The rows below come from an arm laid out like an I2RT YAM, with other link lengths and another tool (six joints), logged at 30 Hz.
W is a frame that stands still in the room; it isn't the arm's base.
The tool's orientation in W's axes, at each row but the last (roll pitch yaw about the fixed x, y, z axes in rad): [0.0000, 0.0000, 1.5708]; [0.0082, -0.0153, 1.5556]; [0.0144, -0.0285, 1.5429]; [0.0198, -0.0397, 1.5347]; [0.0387, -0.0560, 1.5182]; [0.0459, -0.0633, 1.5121]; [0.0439, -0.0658, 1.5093]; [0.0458, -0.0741, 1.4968]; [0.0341, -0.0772, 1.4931]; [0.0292, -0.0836, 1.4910]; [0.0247, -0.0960, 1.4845]
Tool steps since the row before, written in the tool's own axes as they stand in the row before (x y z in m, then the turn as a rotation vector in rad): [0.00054, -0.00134, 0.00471, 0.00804, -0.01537, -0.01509]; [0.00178, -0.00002, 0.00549, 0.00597, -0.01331, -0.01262]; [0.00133, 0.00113, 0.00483, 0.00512, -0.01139, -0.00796]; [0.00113, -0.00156, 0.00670, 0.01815, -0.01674, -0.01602]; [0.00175, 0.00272, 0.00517, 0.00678, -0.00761, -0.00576]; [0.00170, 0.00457, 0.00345, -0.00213, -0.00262, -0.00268]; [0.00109, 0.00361, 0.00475, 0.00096, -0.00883, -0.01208]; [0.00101, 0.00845, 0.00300, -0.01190, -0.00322, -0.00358]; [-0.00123, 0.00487, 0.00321, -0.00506, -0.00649, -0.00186]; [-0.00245, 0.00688, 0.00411, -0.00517, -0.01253, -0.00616]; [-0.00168, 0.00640, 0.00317, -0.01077, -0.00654, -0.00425]
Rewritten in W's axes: [0.00134, 0.00054, 0.00471, 0.01537, 0.00804, -0.01509]; [0.00009, 0.00169, 0.00552, 0.01330, 0.00596, -0.01264]; [-0.00103, 0.00122, 0.00488, 0.01142, 0.00503, -0.00797]; [0.00172, 0.00080, 0.00671, 0.01709, 0.01818, -0.01562]; [-0.00244, 0.00158, 0.00536, 0.00774, 0.00671, -0.00566]; [-0.00431, 0.00172, 0.00376, 0.00238, -0.00209, -0.00293]; [-0.00334, 0.00097, 0.00496, 0.00838, 0.00126, -0.01237]; [-0.00823, 0.00137, 0.00345, 0.00219, -0.01179, -0.00459]; [-0.00486, -0.00111, 0.00327, 0.00602, -0.00537, -0.00246]; [-0.00696, -0.00225, 0.00409, 0.01194, -0.00558, -0.00693]; [-0.00647, -0.00144, 0.00315, 0.00552, -0.01081, -0.00542]
